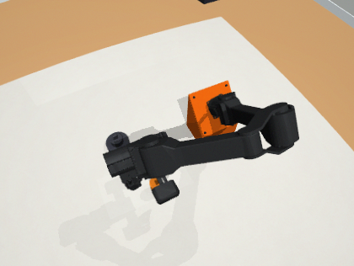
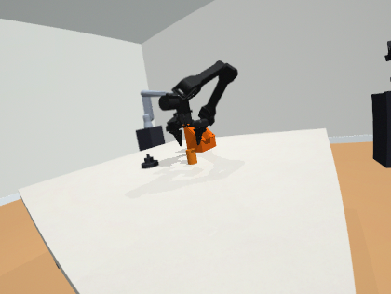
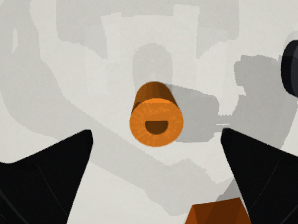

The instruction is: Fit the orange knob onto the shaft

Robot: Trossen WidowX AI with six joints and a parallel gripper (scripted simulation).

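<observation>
My gripper tip is 5 cm above the orange knob. Round my gripper tip: round pedestal: 3 cm ahead, 22 cm to the right, 5 cm below.
</observation>
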